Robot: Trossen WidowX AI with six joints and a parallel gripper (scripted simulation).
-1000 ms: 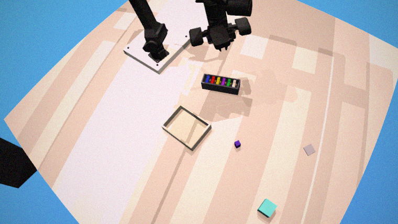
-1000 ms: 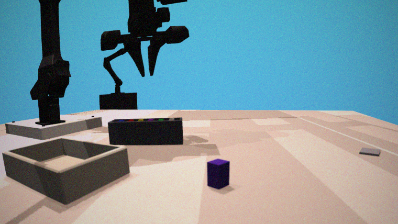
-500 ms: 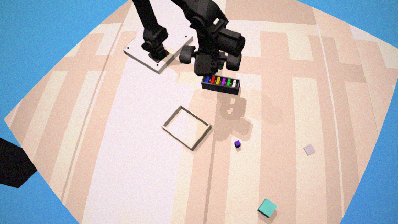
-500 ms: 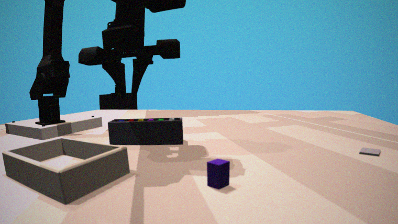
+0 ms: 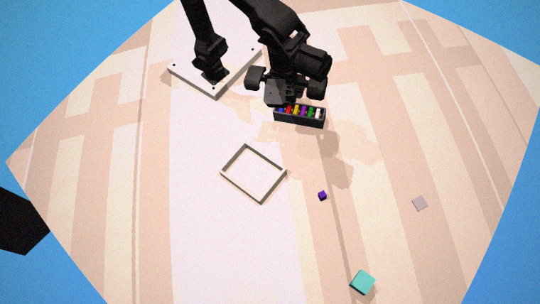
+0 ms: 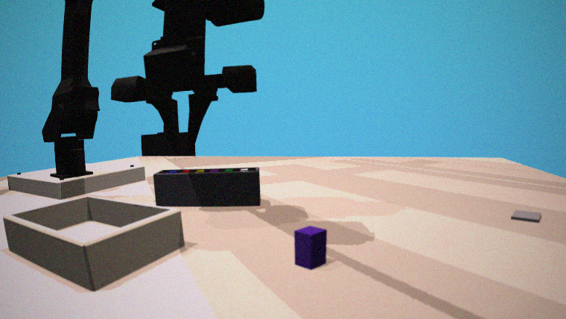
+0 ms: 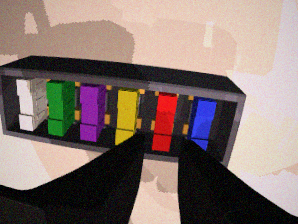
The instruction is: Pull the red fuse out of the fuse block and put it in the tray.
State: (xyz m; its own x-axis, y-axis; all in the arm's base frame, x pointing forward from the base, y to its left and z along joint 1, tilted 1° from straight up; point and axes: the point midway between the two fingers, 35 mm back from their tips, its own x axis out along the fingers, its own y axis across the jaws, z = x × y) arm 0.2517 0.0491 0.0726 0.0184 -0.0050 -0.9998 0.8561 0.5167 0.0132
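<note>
My gripper tip is now 4 cm above the red fuse. Also, from my gripper tip: square tray (18 cm to the right, 6 cm below, 5 cm ahead); then blue fuse (4 cm below, 2 cm behind, 1 cm to the right); then yellow fuse (4 cm below, 2 cm ahead, 1 cm to the left).
</note>
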